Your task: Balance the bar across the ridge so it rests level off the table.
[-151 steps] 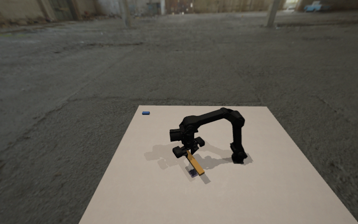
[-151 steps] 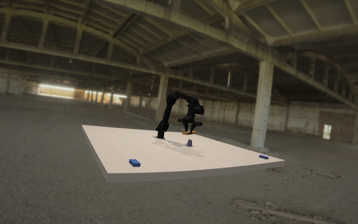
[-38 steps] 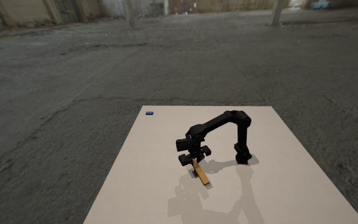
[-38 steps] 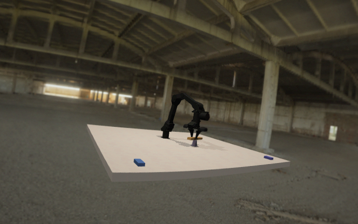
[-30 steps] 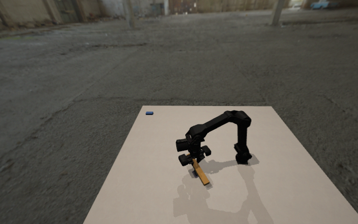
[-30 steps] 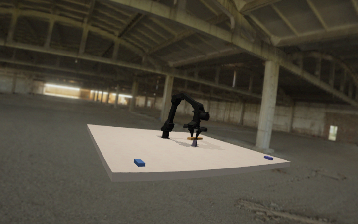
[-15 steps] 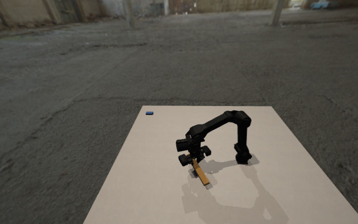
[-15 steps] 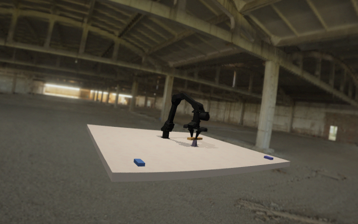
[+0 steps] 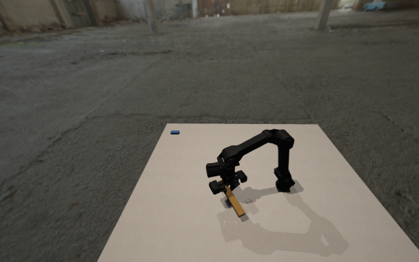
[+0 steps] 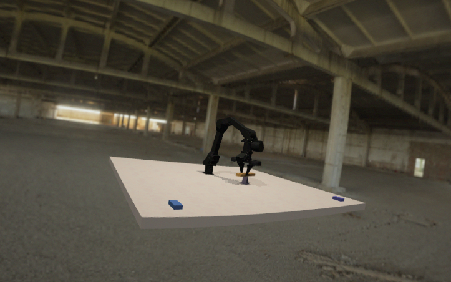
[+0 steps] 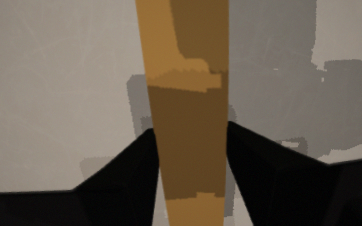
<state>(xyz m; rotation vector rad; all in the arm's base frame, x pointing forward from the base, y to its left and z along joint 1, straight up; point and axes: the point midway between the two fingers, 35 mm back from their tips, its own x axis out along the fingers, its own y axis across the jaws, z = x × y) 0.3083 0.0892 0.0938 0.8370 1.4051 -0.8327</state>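
Now: the bar 10 mm behind my gripper tip and 20 mm to the left of it. Round my gripper tip: blue block: 430 mm ahead, 590 mm to the right, 50 mm below.
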